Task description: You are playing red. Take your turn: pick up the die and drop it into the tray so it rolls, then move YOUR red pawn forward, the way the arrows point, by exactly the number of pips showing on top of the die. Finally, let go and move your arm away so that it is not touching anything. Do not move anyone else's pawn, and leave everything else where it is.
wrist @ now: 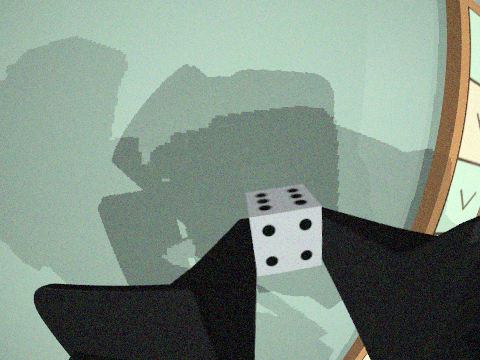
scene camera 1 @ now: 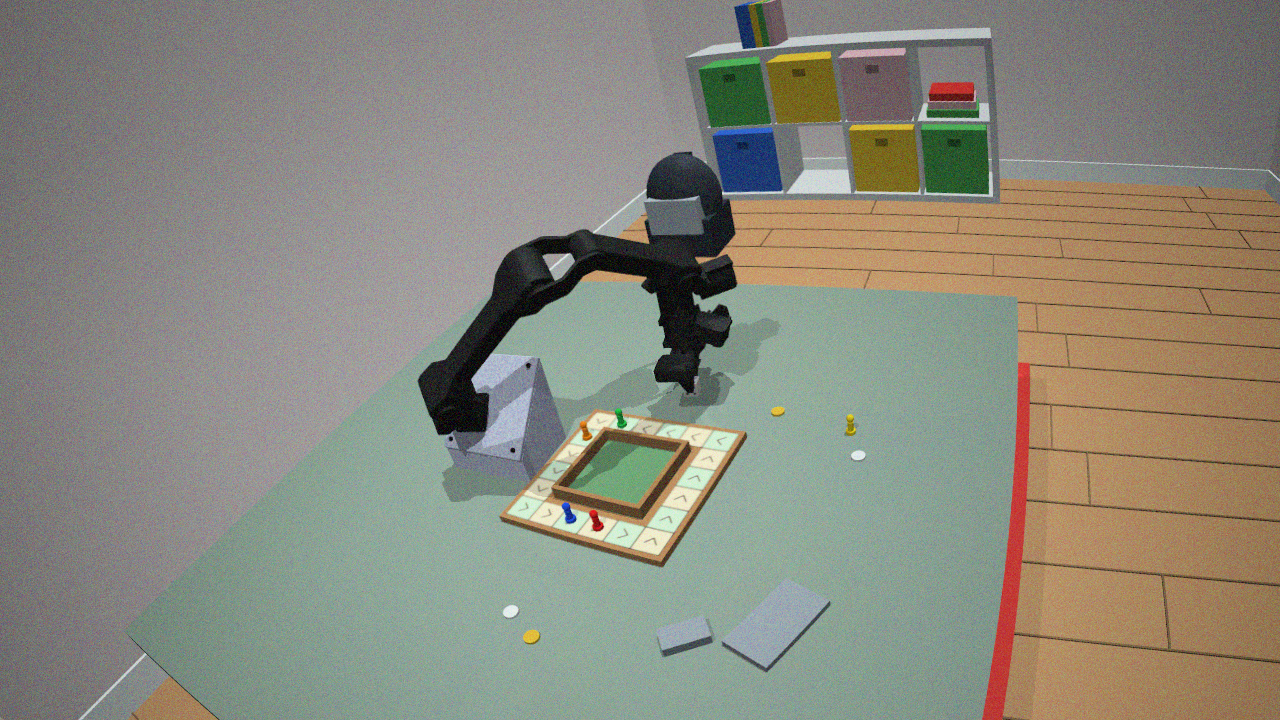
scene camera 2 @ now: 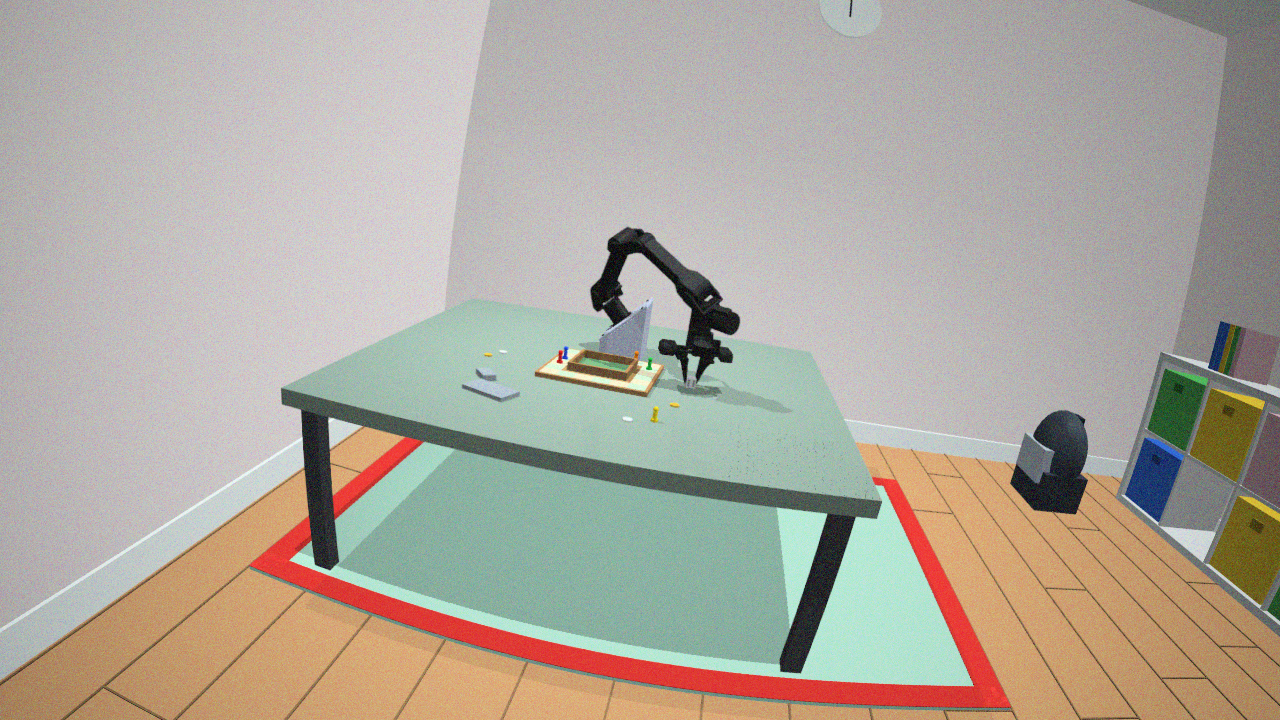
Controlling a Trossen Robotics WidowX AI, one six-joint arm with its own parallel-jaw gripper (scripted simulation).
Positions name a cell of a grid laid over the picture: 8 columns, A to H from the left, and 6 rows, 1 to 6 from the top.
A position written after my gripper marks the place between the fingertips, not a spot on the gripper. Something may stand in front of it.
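My gripper (scene camera 1: E4) holds a white die (wrist: E4). The wrist view shows my gripper (wrist: E4) as well, and in scene camera 2 I see my gripper (scene camera 2: E4) again. I can also see a green tray (scene camera 1: D4).
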